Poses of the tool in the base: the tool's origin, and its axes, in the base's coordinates. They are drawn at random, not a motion.
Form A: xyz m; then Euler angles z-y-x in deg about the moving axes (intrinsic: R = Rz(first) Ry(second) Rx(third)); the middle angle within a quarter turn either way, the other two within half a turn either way.
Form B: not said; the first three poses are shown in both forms.
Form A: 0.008 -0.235 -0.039 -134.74 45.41 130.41
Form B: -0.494 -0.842 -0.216; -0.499 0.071 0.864; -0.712 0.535 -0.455; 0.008 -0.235 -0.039
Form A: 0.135 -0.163 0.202 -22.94 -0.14 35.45
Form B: 0.921 0.316 -0.228; -0.390 0.751 -0.533; 0.002 0.580 0.815; 0.135 -0.163 0.202
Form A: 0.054 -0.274 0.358 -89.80 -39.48 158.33
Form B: 0.003 -0.930 -0.367; -0.772 0.232 -0.592; 0.636 0.285 -0.717; 0.054 -0.274 0.358
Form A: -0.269 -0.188 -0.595 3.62 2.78 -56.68
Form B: 0.997 -0.075 -0.026; 0.063 0.546 0.836; -0.049 -0.835 0.549; -0.269 -0.188 -0.595
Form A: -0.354 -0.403 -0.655 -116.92 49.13 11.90
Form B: -0.296 0.802 -0.519; -0.583 -0.582 -0.566; -0.756 0.135 0.640; -0.354 -0.403 -0.655
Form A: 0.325 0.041 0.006 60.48 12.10 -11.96
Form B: 0.482 -0.873 -0.079; 0.851 0.444 0.281; -0.210 -0.203 0.957; 0.325 0.041 0.006
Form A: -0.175 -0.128 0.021 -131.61 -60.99 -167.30
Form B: -0.322 -0.857 -0.402; -0.363 0.504 -0.784; 0.875 -0.107 -0.473; -0.175 -0.128 0.021
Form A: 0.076 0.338 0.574 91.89 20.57 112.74
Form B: -0.031 0.376 0.926; 0.936 0.337 -0.105; -0.351 0.863 -0.362; 0.076 0.338 0.574
